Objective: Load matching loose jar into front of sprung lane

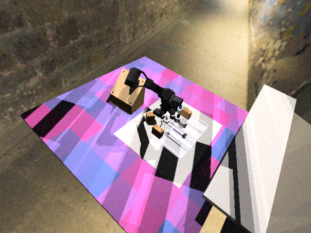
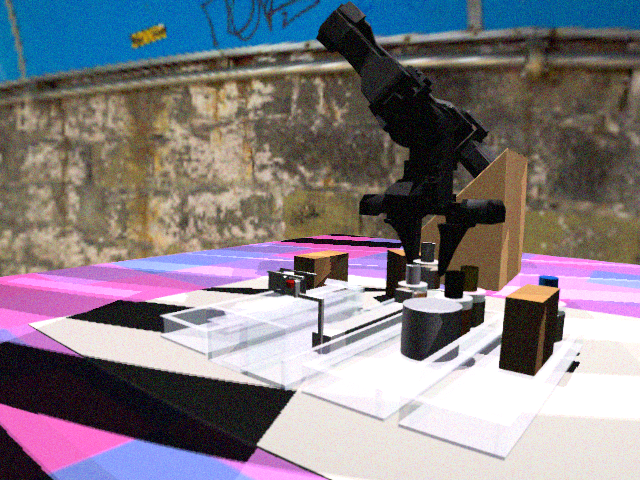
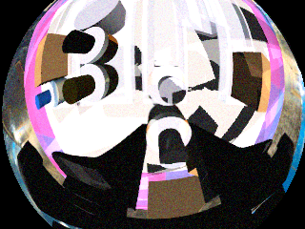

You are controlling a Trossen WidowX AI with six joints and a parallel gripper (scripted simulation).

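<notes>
Right now my gripper tip is 15 cm short of the grey cylinder, 5 cm to the right of it and 3 cm above it. The rest, counted from my gripper tip: red part 21 cm ahead, 8 cm to the right, 2 cm above; then white slab 54 cm ahead, 31 cm above, 9 cm to the right; then clear sprung lane 18 cm ahead, 6 cm to the right, 4 cm below.
</notes>
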